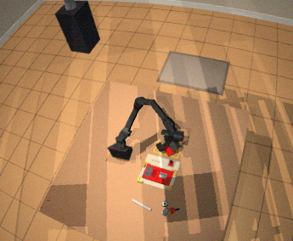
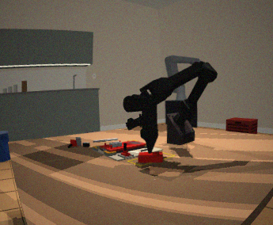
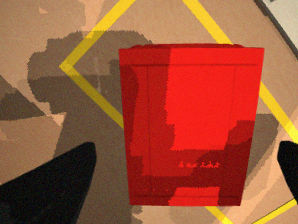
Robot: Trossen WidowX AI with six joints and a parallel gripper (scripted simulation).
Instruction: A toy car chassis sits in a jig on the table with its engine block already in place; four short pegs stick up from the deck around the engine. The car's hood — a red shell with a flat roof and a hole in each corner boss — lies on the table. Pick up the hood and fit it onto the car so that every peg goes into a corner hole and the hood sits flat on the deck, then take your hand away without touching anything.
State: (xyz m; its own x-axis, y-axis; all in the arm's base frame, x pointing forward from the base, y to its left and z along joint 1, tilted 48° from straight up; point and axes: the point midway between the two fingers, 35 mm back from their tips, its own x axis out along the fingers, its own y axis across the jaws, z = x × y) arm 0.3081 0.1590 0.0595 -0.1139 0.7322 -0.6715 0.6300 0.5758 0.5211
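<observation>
Now: gripper tip 30 mm above the red hood. Also, from my gripper tip: grey bar 40 mm behind, 460 mm to the right, 40 mm below; grey engine block 30 mm ahead, 210 mm to the right, 20 mm below.
</observation>
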